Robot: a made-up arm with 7 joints.
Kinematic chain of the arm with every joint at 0, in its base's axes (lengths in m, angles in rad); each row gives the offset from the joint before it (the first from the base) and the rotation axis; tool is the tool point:
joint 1: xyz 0 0.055 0 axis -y
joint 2: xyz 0 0.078 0 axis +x
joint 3: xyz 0 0 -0.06 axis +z
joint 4: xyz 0 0 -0.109 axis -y
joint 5: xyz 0 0 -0.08 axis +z
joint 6: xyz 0 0 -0.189 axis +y
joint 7: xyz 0 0 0 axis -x
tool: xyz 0 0 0
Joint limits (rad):
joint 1: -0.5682..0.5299
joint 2: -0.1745..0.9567
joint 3: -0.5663..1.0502
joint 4: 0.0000..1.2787
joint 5: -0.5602..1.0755
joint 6: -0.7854..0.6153
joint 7: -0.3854..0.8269
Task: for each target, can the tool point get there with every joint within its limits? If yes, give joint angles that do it. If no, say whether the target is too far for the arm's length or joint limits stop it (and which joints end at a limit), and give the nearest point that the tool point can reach.
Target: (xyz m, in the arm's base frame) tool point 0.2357 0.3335 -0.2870
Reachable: yes | joints 0.3274 0.3853 0.3990 0.5565 0.4884 -0.2254 0.1601
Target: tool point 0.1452 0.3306 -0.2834
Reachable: yes | joints -0.1615 0.1684 0.6771 1.1215 0.7730 -0.0604 0.3238
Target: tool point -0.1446 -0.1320 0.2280
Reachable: no: joint limits stop it (at a limit: joint 1, joint 2, joint 3, joint 4) | nearest point 0.2981 -0.0459 -0.0788 | short by 0.546 m
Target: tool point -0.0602 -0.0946 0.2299
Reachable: no: joint limits stop it (at a limit: joint 1, joint 2, joint 3, joint 4) | nearest point 0.2981 -0.0459 -0.0788 | short by 0.475 m
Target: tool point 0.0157 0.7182 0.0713
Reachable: no: too far | nearest point 0.1125 0.5126 0.0162 | short by 0.234 m
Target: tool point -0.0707 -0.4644 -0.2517
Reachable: no: too far | nearest point 0.0284 -0.0442 -0.3315 | short by 0.439 m
